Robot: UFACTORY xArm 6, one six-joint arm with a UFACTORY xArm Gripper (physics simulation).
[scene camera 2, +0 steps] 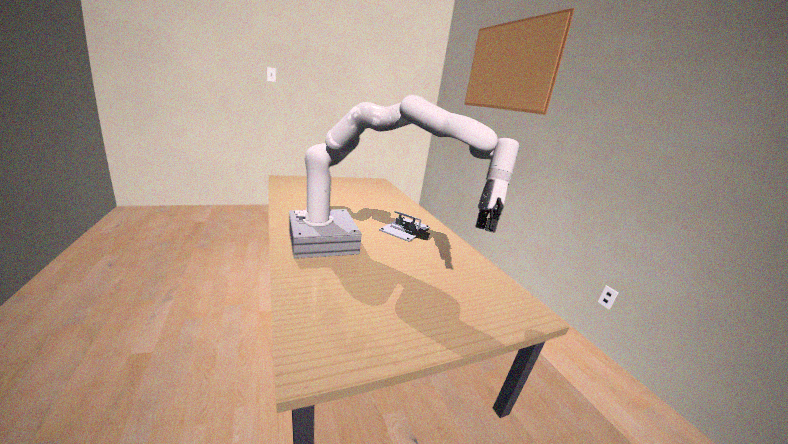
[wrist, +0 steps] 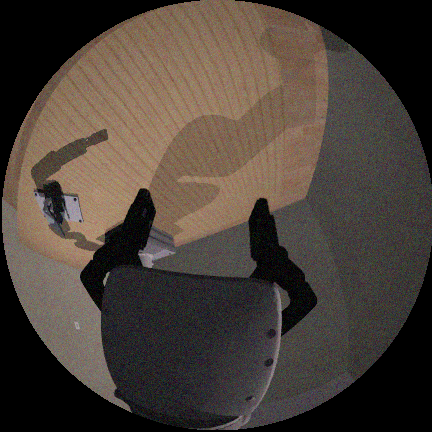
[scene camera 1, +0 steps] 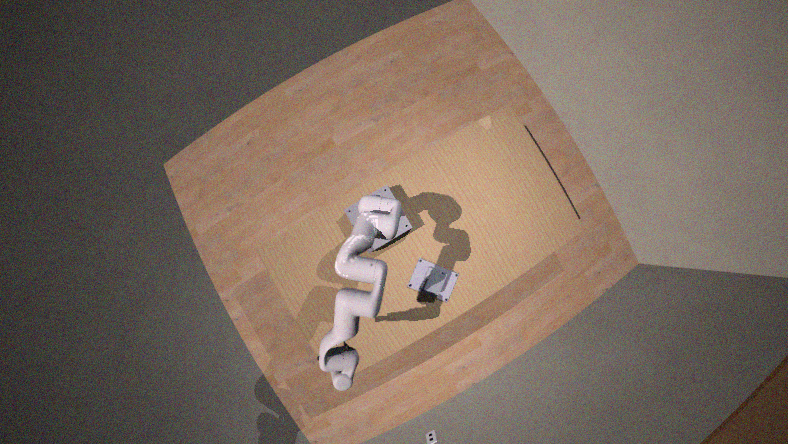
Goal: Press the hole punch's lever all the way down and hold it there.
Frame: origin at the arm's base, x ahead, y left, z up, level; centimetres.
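Seen in the pictures: gripper, between the fingertips: [scene camera 2: 484, 230] [wrist: 201, 203] [scene camera 1: 335, 346]; arm's base, origin of its link: [scene camera 2: 317, 220] [wrist: 140, 255].
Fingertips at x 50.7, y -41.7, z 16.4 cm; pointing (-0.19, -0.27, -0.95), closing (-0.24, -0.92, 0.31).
Note:
Offsets run from my fingertips to a thing's top centre. Level surfaces: height alone.
The hole punch [scene camera 1: 427, 293] [scene camera 2: 409, 225] [wrist: 56, 200] is dark and stands on a light grey plate @[dx -6.4, dy +55.6, dz -24.5 cm] [scene camera 1: 417, 275] [scene camera 2: 393, 231] [wrist: 73, 206] on the table. Its lever @[dx -6.4, dy +55.6, dz -16.4 cm] [scene camera 2: 406, 215] looks raised in scene camera 2; its exact angle is too small to tell. My gripper [scene camera 2: 487, 227] [wrist: 201, 203] is open and empty, with its fingers pointing down. It hangs high and well away from the punch, to the right of it in scene camera 2, and does not touch the lever. In scene camera 1 the fingers are hidden under the wrist.
The wooden table @[dz -25.7 cm] [scene camera 1: 496, 165] [scene camera 2: 330, 341] [wrist: 135, 90] carries my grey base box [scene camera 1: 404, 220] [scene camera 2: 325, 244] [wrist: 160, 243] beside the punch's plate. My arm [scene camera 1: 358, 300] [scene camera 2: 424, 113] arches above the table. A wall with a cork board [scene camera 2: 518, 63] stands behind the gripper in scene camera 2.

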